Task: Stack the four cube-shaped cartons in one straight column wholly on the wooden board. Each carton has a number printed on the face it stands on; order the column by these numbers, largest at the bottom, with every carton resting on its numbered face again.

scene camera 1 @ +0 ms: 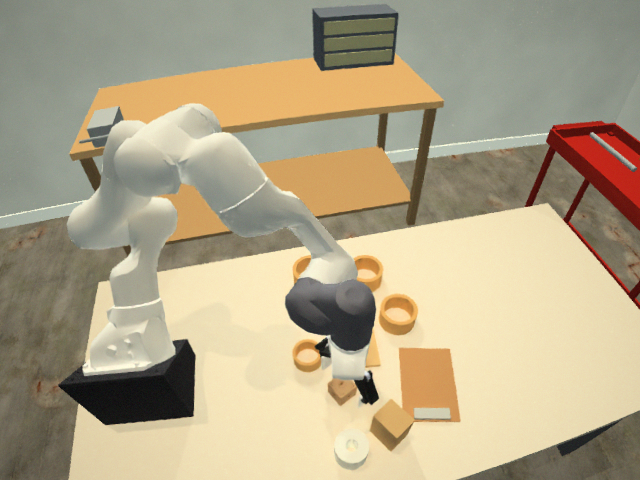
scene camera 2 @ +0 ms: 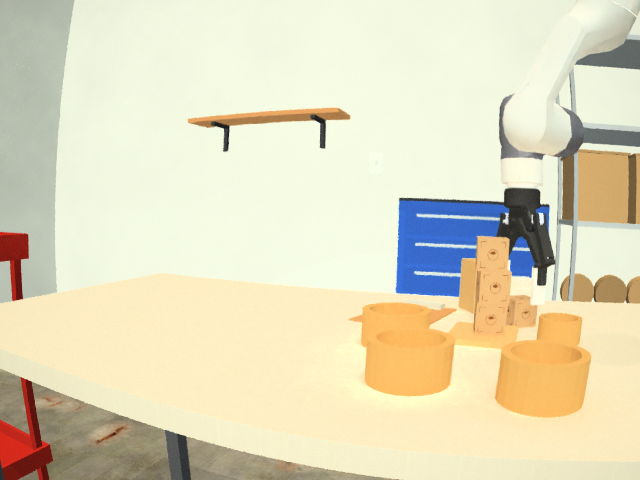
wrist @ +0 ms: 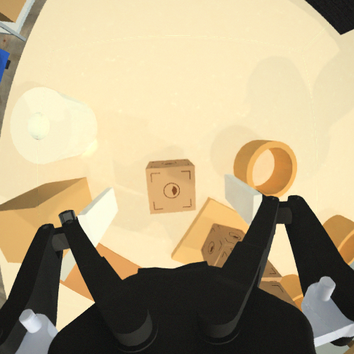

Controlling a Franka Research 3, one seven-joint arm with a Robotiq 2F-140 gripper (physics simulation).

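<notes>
Three cartons form an upright column on the wooden board (scene camera 1: 374, 355) (scene camera 2: 460, 333) (wrist: 194, 234): a bottom carton (scene camera 2: 490, 318), a middle carton (scene camera 2: 494, 287) set slightly sideways, and a top carton (scene camera 2: 492, 253). The arm hides the column in scene camera 1; a finger partly covers it in the wrist view. The fourth carton (scene camera 1: 342, 390) (scene camera 2: 525, 311) (wrist: 171, 192) stands on the table beside the board. My gripper (scene camera 1: 345, 381) (scene camera 2: 523, 286) (wrist: 169, 192) is open and empty above the fourth carton, its fingers to either side of it in the wrist view. The numbered bottom faces are hidden.
A larger brown box (scene camera 1: 392, 421) (scene camera 2: 466, 281) (wrist: 65, 220) and a white roll (scene camera 1: 343, 457) (wrist: 75, 120) stand near the fourth carton. A small orange ring (scene camera 1: 307, 365) (wrist: 242, 162) stands across from them. Larger orange rings and a brown clipboard (scene camera 1: 426, 379) lie around the board.
</notes>
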